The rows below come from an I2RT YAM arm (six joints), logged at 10 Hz.
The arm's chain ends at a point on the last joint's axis. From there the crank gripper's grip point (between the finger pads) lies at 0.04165 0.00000 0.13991 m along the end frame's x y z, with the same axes.
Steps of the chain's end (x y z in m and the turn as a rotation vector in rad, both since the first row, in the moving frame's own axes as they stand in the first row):
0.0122 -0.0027 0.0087 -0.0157 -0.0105 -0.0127
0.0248 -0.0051 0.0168 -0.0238 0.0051 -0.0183
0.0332 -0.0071 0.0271 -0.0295 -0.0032 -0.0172
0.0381 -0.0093 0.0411 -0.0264 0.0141 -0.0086
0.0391 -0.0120 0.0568 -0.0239 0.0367 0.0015
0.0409 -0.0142 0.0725 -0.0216 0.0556 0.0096
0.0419 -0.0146 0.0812 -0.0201 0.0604 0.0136
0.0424 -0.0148 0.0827 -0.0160 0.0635 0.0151
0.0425 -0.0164 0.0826 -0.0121 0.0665 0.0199
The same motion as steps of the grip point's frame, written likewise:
0.0107 -0.0010 0.0091 -0.0157 -0.0105 -0.0127
0.0255 -0.0025 0.0166 -0.0238 0.0051 -0.0183
0.0328 -0.0037 0.0272 -0.0295 -0.0032 -0.0172
0.0401 -0.0060 0.0405 -0.0264 0.0141 -0.0086
0.0442 -0.0086 0.0551 -0.0239 0.0367 0.0015
0.0486 -0.0108 0.0699 -0.0216 0.0556 0.0096
0.0502 -0.0112 0.0784 -0.0201 0.0604 0.0136
0.0512 -0.0119 0.0798 -0.0160 0.0635 0.0151
0.0517 -0.0138 0.0795 -0.0121 0.0665 0.0199

